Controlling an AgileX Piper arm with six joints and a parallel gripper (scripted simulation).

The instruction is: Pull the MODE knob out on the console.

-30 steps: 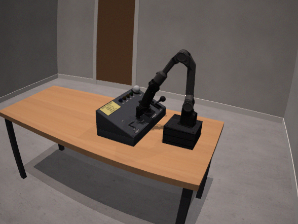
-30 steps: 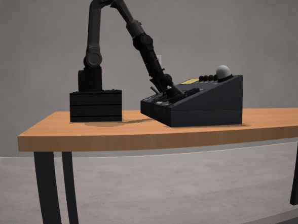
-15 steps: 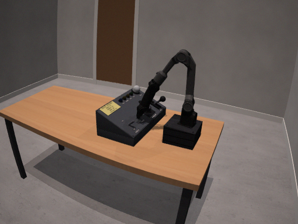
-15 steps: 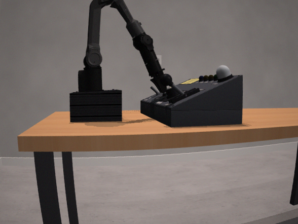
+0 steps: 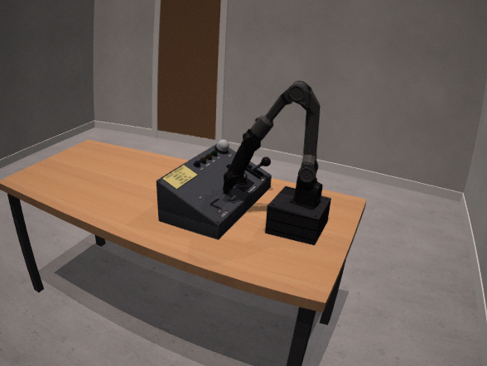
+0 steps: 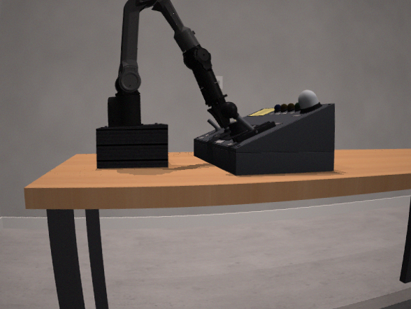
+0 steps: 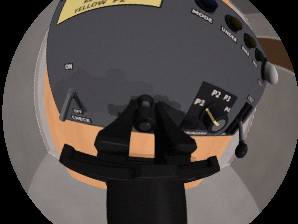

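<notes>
The dark console lies 6 cm to the right of my hand, 4 cm ahead of it and 2 cm below it. From my hand the other things lie so: mode knob: 1 cm above; then ball-topped lever: 24 cm to the right, 1 cm above; then dial: 11 cm to the right, 2 cm ahead.
</notes>
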